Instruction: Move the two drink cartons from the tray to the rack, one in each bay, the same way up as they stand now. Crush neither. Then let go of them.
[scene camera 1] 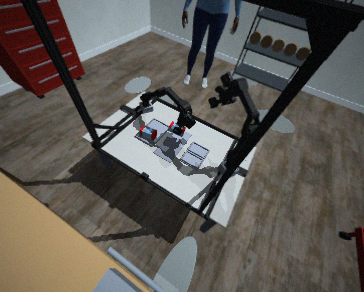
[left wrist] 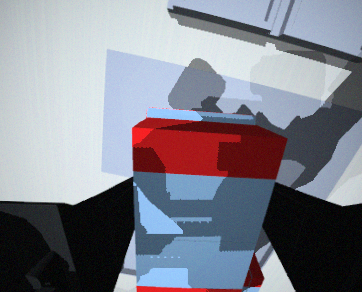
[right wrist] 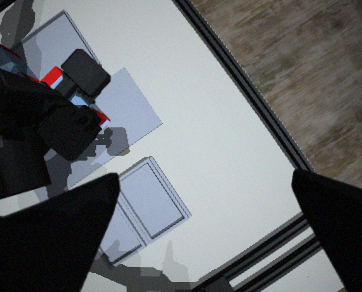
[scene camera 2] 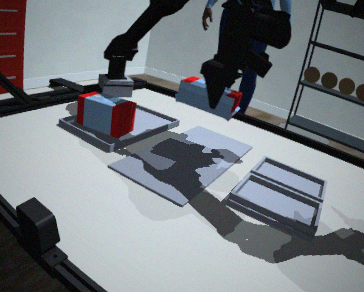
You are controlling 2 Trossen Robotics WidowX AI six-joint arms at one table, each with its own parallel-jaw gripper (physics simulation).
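Frame: origin at the left arm's base, x back, y left, z down, level; centimetres.
Where they show: left gripper, fingertip midpoint: (left wrist: 195, 178) (scene camera 2: 216, 104); right gripper, fingertip midpoint: (scene camera 1: 216, 106) (right wrist: 205, 179) (scene camera 2: 340, 11); left arm's base at its link origin: (scene camera 1: 146, 104) (scene camera 2: 115, 77).
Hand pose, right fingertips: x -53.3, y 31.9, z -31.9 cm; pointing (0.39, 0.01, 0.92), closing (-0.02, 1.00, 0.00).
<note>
Things, the pixels of their centre, and the offset from my right fingertips. "*": a spot on its surface instead.
- light-blue drink carton with red ends, body centre: (left wrist: 193, 210) (right wrist: 70, 107) (scene camera 2: 209, 97) (scene camera 1: 176, 129) dx +10.8, dy -21.9, dz +25.6 cm
- carton at a spot on its surface: (scene camera 2: 100, 115) * dx +18.9, dy -43.2, dz +33.0 cm
- tray at the middle of its body: (left wrist: 194, 251) (scene camera 2: 121, 122) (right wrist: 39, 67) (scene camera 1: 153, 131) dx +24.2, dy -36.5, dz +36.7 cm
- rack at the middle of its body: (scene camera 2: 284, 190) (right wrist: 129, 213) (scene camera 1: 195, 154) dx -10.5, dy -14.7, dz +36.5 cm
A light-blue drink carton with red ends (scene camera 1: 172, 124) (scene camera 2: 192, 96) (left wrist: 200, 155) (right wrist: 52, 76) is between the fingers of my left gripper (scene camera 1: 178, 129) (scene camera 2: 214, 97) (left wrist: 195, 178) (right wrist: 79, 116), which is shut on it and holds it in the air, roughly level, between tray and rack. The other carton (scene camera 1: 148, 132) (scene camera 2: 100, 115) sits in the tray (scene camera 2: 111, 148). The rack (scene camera 2: 287, 187) (left wrist: 281, 20) (right wrist: 134, 220) lies on the table; both bays are empty. My right gripper (scene camera 1: 214, 102) (right wrist: 205, 179) is open and empty, raised high away from both cartons.
A thin flat grey-blue panel (scene camera 2: 185, 195) (left wrist: 120, 125) (right wrist: 140, 110) lies between tray and rack, partly in the left arm's shadow. Dark frame rails (right wrist: 260, 92) edge the table, and black posts (scene camera 1: 65, 75) rise at its sides. A person stands behind it.
</note>
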